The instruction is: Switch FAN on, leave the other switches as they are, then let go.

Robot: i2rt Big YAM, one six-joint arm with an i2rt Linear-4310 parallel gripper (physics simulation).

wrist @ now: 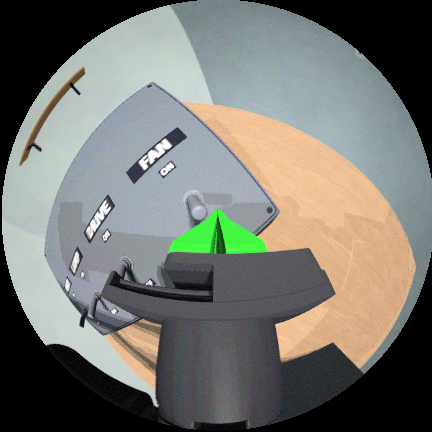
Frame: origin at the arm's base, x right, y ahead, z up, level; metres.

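Seen in the pictures: gripper, fingertip midpoint: (pixel 217 214).
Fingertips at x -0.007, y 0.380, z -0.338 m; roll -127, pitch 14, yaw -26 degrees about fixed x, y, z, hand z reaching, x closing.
Pixels of each thing's top centre, then the offset from my fingertips to it. "spot": a spot on its surface instead. Level surfaces: height alone.
- FAN label, top centre: (pixel 151 150) dx -0.028, dy +0.087, dz +0.048 m
- FAN switch lever, surface spot: (pixel 198 209) spot: dx -0.006, dy -0.008, dz +0.046 m
- DRIVE lever, surface spot: (pixel 124 268) spot: dx -0.125, dy -0.011, dz +0.021 m
- DRIVE label, top centre: (pixel 93 219) dx -0.146, dy +0.061, dz +0.048 m
- dark lever tip, surface spot: (pixel 83 318) spot: dx -0.357, dy -0.071, dz +0.028 m
- wooden table, surface height: dz -0.085 m
A grey switch panel (pixel 115 130) fills the left and middle of the wrist view. The FAN label (pixel 156 154) is near its top, with a small ON label (pixel 167 169) below it. The FAN switch lever (pixel 198 209) leans from its round collar away from ON, towards the gripper side. The FAN OFF label does not show. My gripper (pixel 217 214) is shut and empty, its green fingertips just to the lower right of the lever's tip. Whether they touch it I cannot tell. The DRIVE lever (pixel 124 268) is at the lower left, partly hidden by the gripper body.
The DRIVE label (pixel 99 218) and smaller labels run down the panel's left part. Another lever (pixel 94 304) and a dark lever tip (pixel 83 318) show at the lower left. The panel stands on a wooden table (pixel 320 175). A wooden bar with dark pegs (pixel 50 112) is at the far left.
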